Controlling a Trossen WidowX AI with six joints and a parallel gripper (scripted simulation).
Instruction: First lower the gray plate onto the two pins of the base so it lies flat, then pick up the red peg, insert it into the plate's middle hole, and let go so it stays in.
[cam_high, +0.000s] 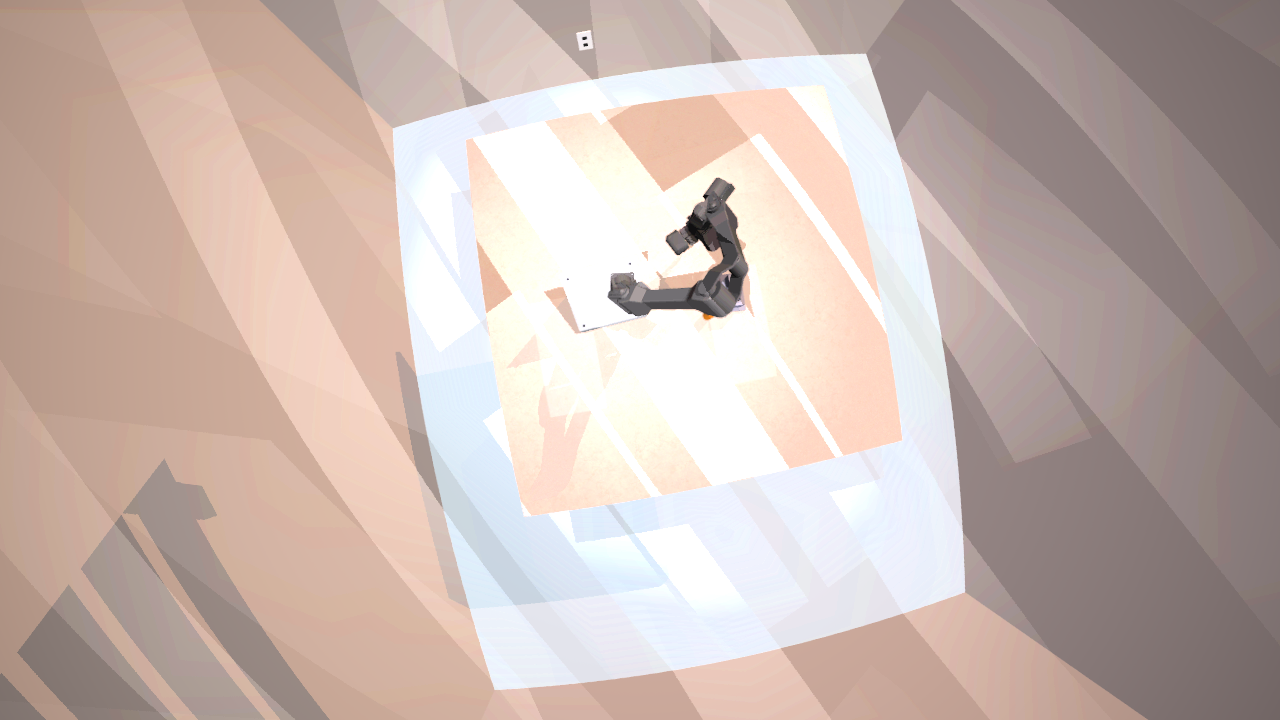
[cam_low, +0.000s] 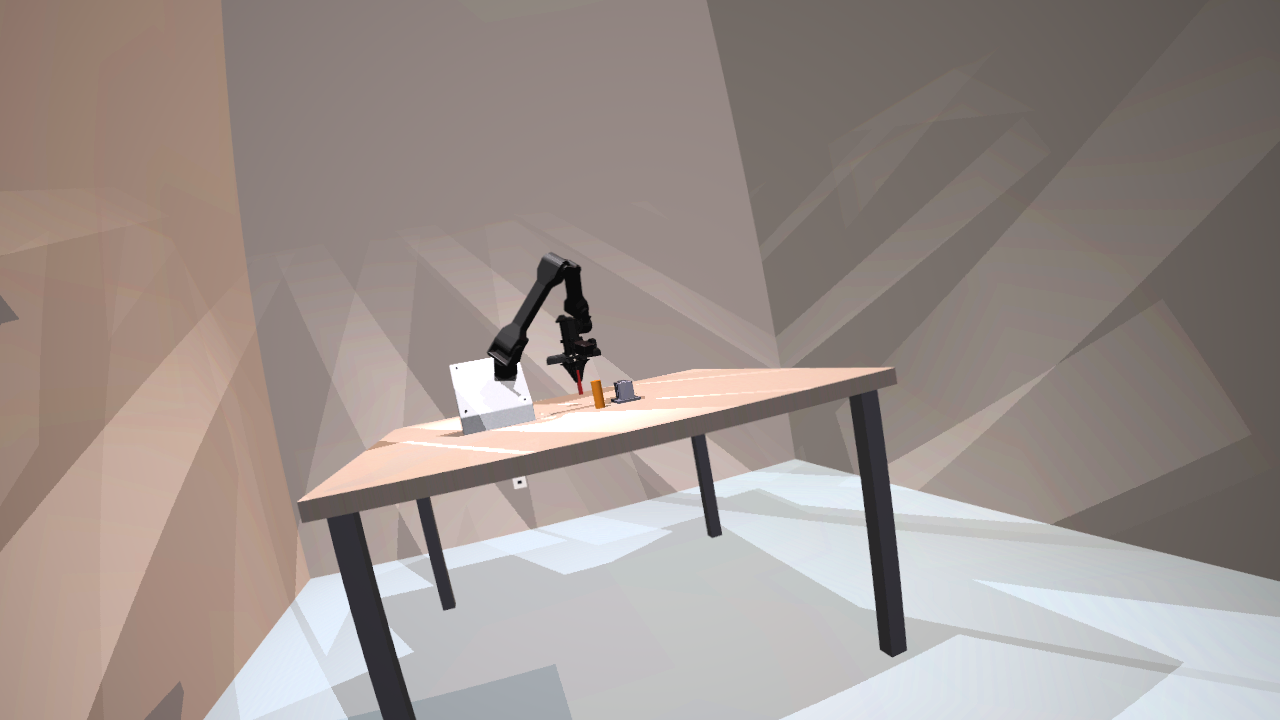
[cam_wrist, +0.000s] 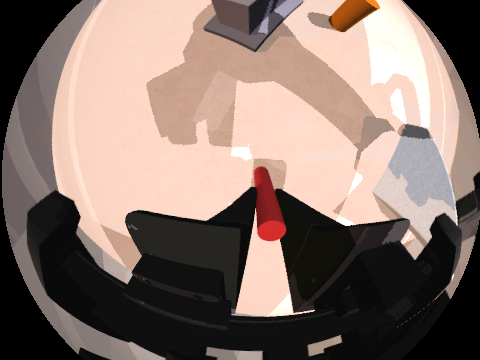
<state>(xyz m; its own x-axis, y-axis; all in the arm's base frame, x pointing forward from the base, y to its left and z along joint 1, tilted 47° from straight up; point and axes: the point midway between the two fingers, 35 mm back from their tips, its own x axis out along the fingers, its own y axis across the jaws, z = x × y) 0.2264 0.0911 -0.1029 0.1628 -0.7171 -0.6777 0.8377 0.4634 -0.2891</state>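
My gripper tip is now 16 cm to the left of the gray plate, 12 cm short of it and 3 cm above it. Also, from my gripper tip: pin base 16 cm to the right, 12 cm ahead, 6 cm below; then yellow-orange object 23 cm to the right, 3 cm below, 3 cm ahead; then red peg right at my gripper tip.
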